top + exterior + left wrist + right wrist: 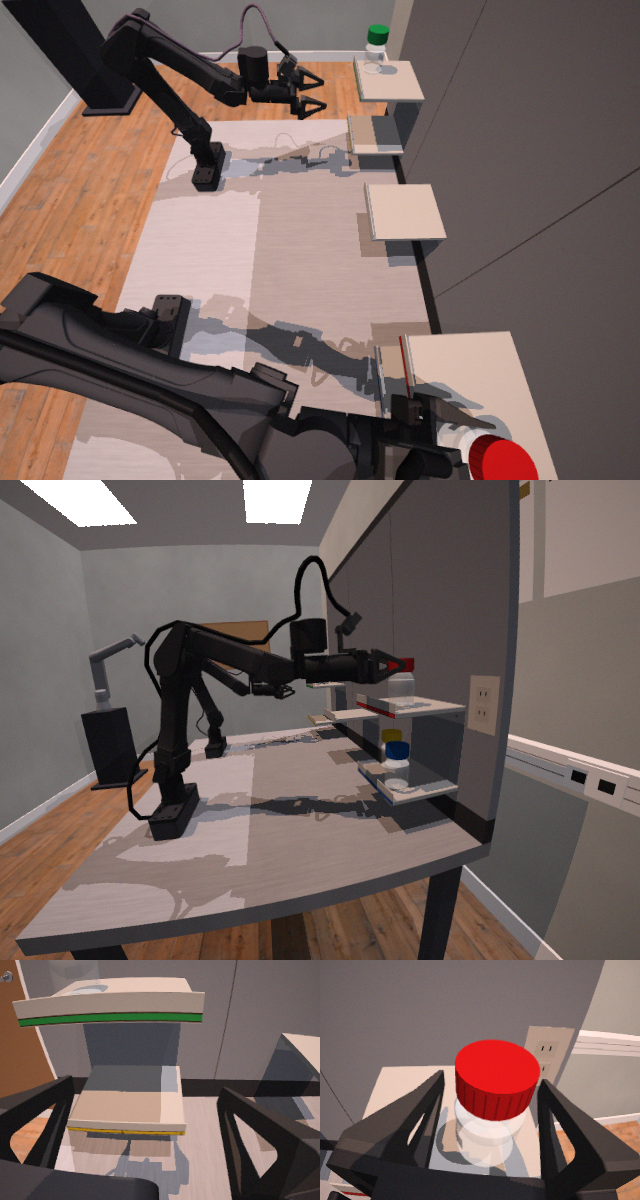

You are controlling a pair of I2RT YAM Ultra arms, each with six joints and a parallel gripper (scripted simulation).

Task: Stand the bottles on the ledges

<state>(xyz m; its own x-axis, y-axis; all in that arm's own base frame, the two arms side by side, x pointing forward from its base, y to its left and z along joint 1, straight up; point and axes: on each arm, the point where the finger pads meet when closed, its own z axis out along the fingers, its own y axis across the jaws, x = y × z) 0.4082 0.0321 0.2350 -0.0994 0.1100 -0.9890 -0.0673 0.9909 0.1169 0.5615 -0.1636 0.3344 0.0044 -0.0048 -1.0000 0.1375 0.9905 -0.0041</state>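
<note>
Right now my right hand is 4 cm above the red-capped bottle and 1 cm short of it. The rest, counted from my right hand: grey wall panel (45 cm to the left, 14 cm ahead, 7 cm above); blue-capped bottle (24 cm below); yellow-capped bottle (24 cm below, 10 cm to the left, 5 cm ahead).
</note>
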